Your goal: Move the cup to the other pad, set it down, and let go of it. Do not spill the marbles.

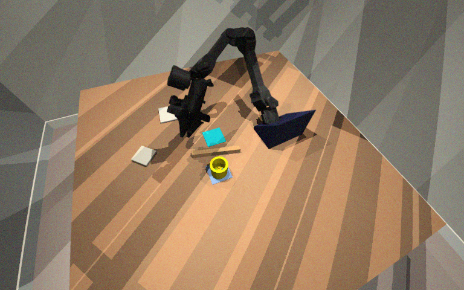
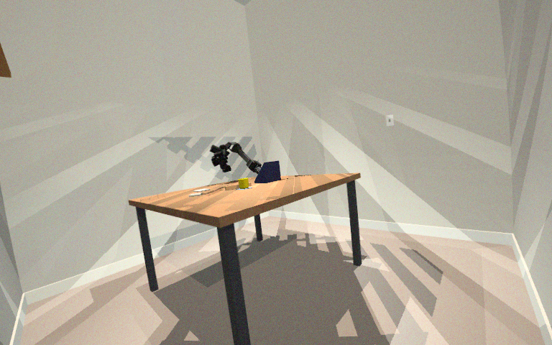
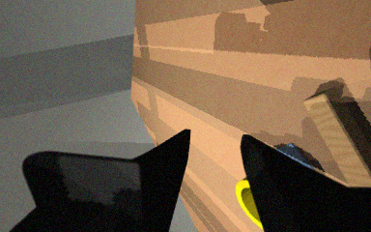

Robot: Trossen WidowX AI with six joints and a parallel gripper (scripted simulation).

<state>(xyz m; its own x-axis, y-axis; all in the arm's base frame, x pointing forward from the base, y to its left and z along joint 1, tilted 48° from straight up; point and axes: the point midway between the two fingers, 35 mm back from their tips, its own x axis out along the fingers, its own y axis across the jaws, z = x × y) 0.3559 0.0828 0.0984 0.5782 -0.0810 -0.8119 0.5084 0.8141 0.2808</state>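
Right now the cyan pad is 130 mm behind my gripper tip, 70 mm to the right of it and 160 mm below it. The rest, counted from my gripper tip: wooden bar 110 mm behind, 20 mm to the left, 150 mm below; grey tile 30 mm ahead, 290 mm to the right, 150 mm below.
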